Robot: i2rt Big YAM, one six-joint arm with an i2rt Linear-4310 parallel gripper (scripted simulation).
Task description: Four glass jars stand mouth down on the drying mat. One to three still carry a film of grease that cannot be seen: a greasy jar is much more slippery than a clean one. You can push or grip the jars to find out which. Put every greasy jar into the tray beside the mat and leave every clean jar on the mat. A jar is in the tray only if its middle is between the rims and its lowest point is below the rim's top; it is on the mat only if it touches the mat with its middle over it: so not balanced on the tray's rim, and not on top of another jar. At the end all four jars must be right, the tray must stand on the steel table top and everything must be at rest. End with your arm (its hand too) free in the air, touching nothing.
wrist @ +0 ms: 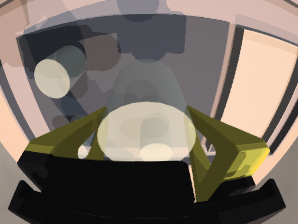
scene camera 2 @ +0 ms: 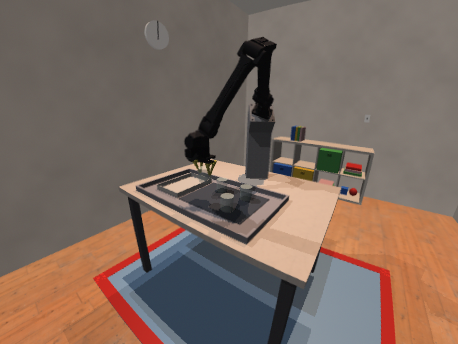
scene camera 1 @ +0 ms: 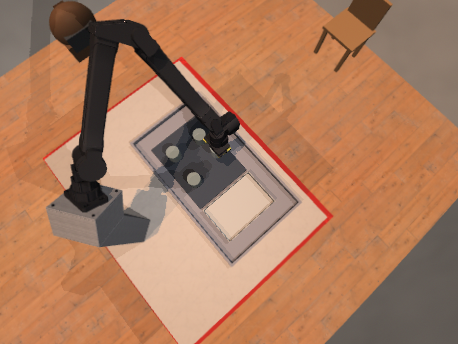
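Note:
A pale tray and a dark drying mat are visible in the pictures, along with my gripper.

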